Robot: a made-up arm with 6 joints. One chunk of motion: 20 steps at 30 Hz.
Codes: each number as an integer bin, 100 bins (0 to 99) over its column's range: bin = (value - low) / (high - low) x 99, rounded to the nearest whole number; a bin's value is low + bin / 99 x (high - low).
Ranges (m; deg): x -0.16..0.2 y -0.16..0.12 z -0.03..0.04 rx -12..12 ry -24..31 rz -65..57
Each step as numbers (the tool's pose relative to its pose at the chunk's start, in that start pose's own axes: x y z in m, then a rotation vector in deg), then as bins.
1 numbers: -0.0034 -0.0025 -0.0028 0.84 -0.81 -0.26
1 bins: 43 56 38 53 42 53
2 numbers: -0.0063 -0.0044 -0.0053 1.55 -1.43 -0.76
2 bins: 42 55 35 56 41 52
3 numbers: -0.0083 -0.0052 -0.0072 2.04 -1.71 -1.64
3 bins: 42 55 32 58 40 51
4 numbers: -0.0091 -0.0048 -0.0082 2.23 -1.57 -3.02
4 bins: 41 55 31 59 40 50
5 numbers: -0.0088 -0.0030 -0.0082 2.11 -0.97 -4.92
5 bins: 42 56 31 58 41 49
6 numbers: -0.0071 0.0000 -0.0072 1.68 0.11 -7.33
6 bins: 42 57 32 56 43 47
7 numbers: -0.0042 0.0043 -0.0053 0.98 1.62 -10.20
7 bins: 43 58 35 54 46 44
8 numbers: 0.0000 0.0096 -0.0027 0.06 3.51 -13.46
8 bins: 44 60 39 50 50 42
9 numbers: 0.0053 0.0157 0.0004 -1.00 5.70 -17.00
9 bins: 45 62 43 45 53 39
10 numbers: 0.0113 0.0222 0.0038 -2.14 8.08 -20.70
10 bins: 47 64 48 41 58 36
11 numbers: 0.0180 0.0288 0.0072 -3.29 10.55 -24.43
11 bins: 49 67 53 36 62 33
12 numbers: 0.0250 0.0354 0.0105 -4.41 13.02 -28.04
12 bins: 51 69 57 31 67 30
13 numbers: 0.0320 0.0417 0.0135 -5.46 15.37 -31.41
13 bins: 53 71 62 27 71 27
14 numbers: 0.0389 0.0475 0.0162 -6.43 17.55 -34.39
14 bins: 55 73 65 23 75 25
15 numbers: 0.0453 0.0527 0.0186 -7.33 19.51 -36.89
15 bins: 56 75 69 19 78 23
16 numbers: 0.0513 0.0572 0.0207 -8.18 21.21 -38.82
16 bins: 58 77 72 16 81 21
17 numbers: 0.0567 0.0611 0.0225 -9.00 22.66 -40.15
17 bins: 60 78 74 12 84 20
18 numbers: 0.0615 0.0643 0.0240 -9.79 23.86 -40.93
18 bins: 61 79 76 9 86 20
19 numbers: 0.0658 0.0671 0.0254 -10.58 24.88 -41.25
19 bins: 62 80 78 6 88 19
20 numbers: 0.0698 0.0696 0.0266 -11.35 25.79 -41.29
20 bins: 63 81 80 3 90 19
